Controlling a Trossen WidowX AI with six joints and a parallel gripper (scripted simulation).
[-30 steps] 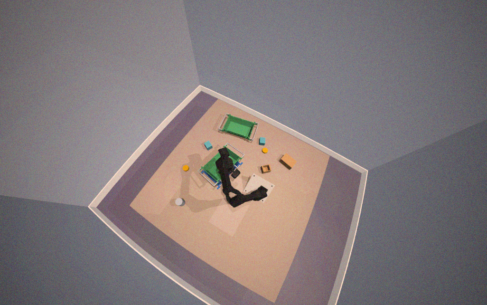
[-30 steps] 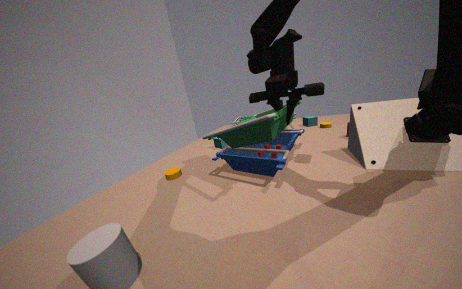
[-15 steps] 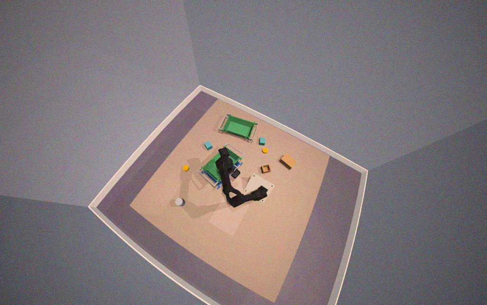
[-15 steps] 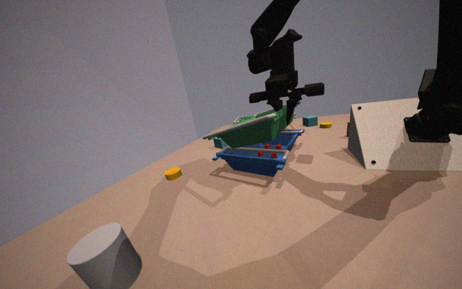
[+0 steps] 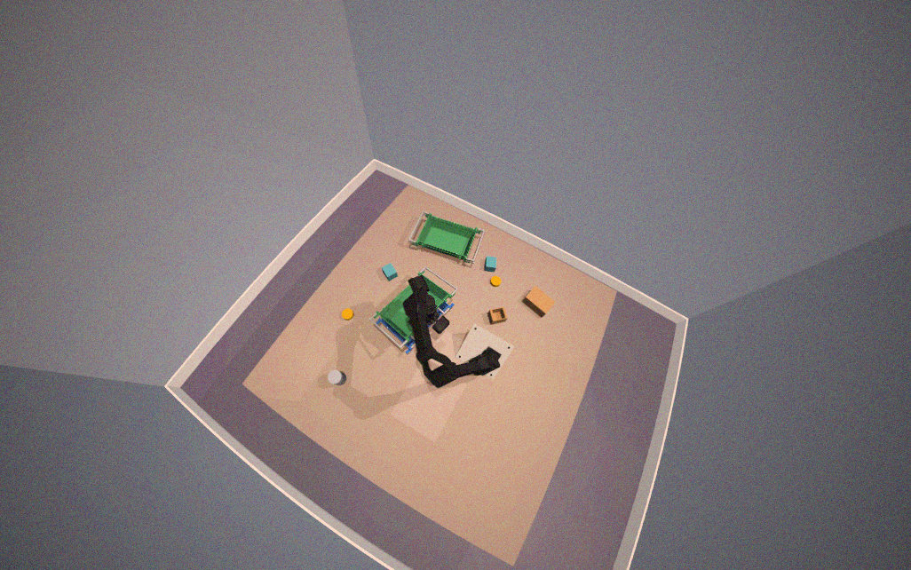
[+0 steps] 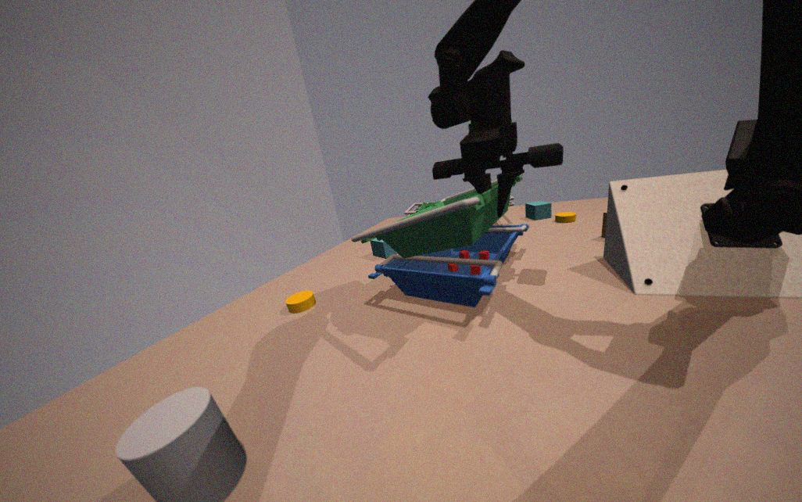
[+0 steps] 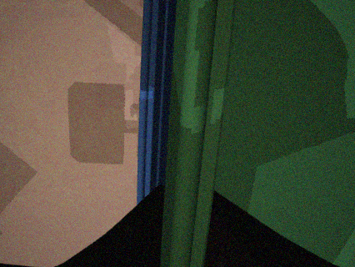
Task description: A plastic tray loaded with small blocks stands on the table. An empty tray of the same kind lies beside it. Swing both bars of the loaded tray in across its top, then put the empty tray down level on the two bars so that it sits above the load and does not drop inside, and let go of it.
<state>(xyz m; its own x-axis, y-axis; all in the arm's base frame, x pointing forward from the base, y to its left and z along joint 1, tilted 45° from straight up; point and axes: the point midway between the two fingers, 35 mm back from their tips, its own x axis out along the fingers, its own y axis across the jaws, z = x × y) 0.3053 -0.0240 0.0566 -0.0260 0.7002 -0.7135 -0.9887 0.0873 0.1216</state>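
Now: gripper tip 8 cm short of the green tray, 1 cm to the left of it and 2 cm below it. The rest, counted from my gripper tip: grey cylinder (17 cm ahead, 40 cm to the left, 7 cm below); small brown box (24 cm behind, 21 cm to the right, 9 cm below).
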